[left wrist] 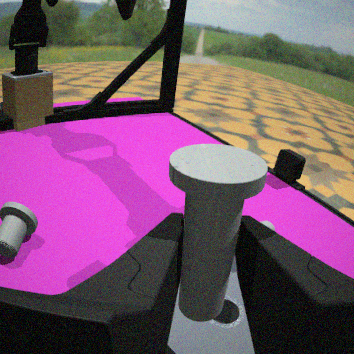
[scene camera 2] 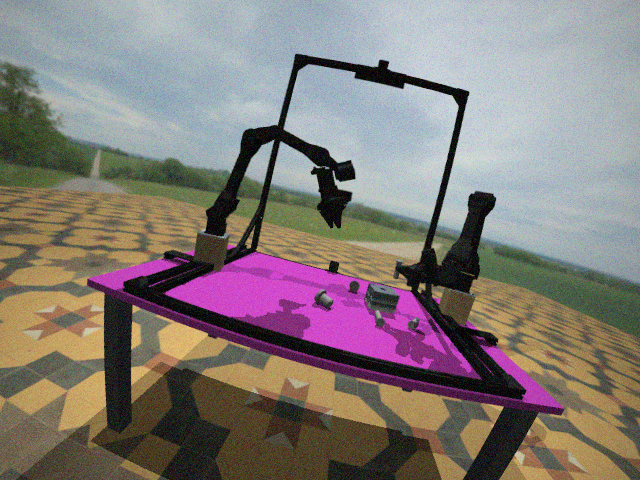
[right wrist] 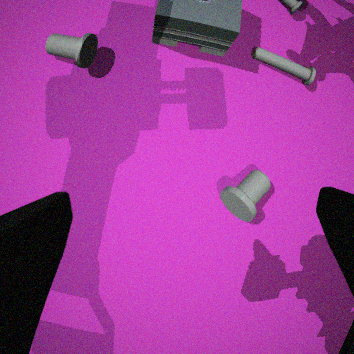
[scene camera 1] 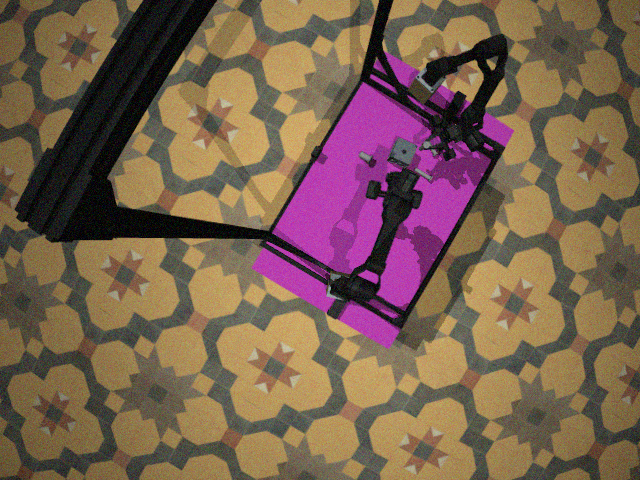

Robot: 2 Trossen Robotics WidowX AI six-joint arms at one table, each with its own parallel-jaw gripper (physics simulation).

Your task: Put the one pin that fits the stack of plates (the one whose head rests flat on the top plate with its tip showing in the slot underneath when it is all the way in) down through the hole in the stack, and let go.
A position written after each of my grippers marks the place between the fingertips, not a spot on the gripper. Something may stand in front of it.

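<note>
I see a grey stack of plates (left wrist: 231, 323). As for my left gripper (scene camera 2: 396, 267), it appears in the left wrist view (left wrist: 208, 225) and in scene camera 1 (scene camera 1: 422, 147) as well. My right gripper (scene camera 2: 335, 228), which I also find in the right wrist view (right wrist: 198, 203), is open and holds nothing.
</note>
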